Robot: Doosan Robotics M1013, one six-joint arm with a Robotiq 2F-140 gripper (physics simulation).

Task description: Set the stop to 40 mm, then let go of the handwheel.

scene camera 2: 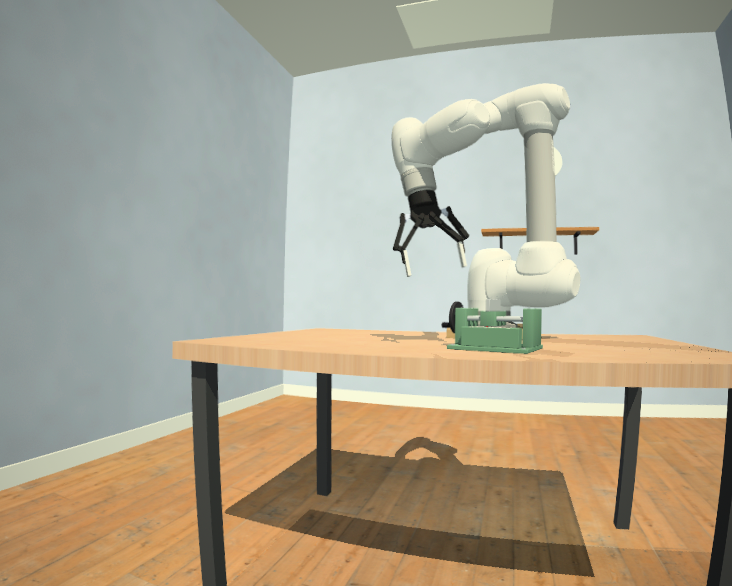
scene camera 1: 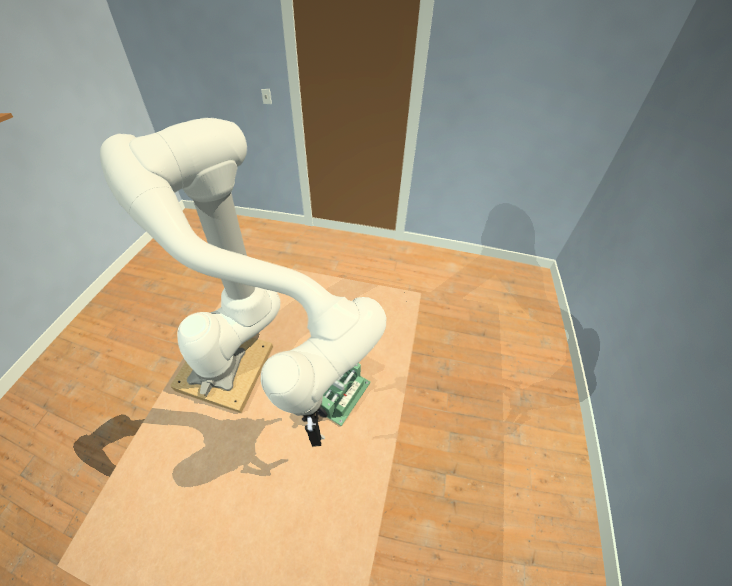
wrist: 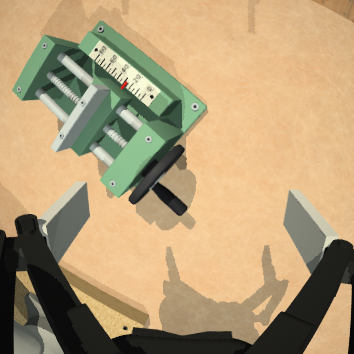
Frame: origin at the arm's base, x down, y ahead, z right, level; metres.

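Seen in the pictures: gripper, fingertip midpoint: (scene camera 2: pixel 437 271) (scene camera 1: pixel 318 412) (wrist: pixel 186 204); arm's base at its link origin: (scene camera 1: pixel 217 366).
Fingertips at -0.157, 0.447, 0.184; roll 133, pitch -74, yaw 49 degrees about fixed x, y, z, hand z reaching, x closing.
Observation:
Pixels of each thing's top centre, then the offset from my fingertips to it, as dx, dy, dz. "*": a spot on its surface instead.
- red pointer at its top centre: (wrist: pixel 122 86) +0.137, +0.060, -0.123
- scale at a spot on its surface: (wrist: pixel 112 65) * +0.138, +0.082, -0.143
- black handwheel at a spot on its surface: (wrist: pixel 159 172) * +0.081, -0.010, -0.042
The green screw-driven device (scene camera 1: pixel 345 394) (scene camera 2: pixel 491 337) (wrist: pixel 132 160) stands on the table. In the wrist view its stop (wrist: pixel 80 119), a green block with a grey plate, sits on the rods; the red pointer (wrist: pixel 124 85) on the scale (wrist: pixel 112 65) lies between the 20 and 40 marks. The black handwheel (scene camera 2: pixel 454 317) (wrist: pixel 159 172) is on the device's end, its handle (wrist: pixel 171 200) pointing outward. My gripper (scene camera 1: pixel 313 432) (scene camera 2: pixel 435 270) (wrist: pixel 186 204) is open and empty, high above the table, with the handwheel showing between and beyond its fingers in the wrist view.
The table (scene camera 1: pixel 274 519) (scene camera 2: pixel 317 354) carries the device and the arm's wooden base plate (scene camera 1: pixel 244 391) (wrist: pixel 105 310). The base plate lies beside the device. A wall shelf (scene camera 2: pixel 540 231) is behind the arm. Arm shadows fall on the table.

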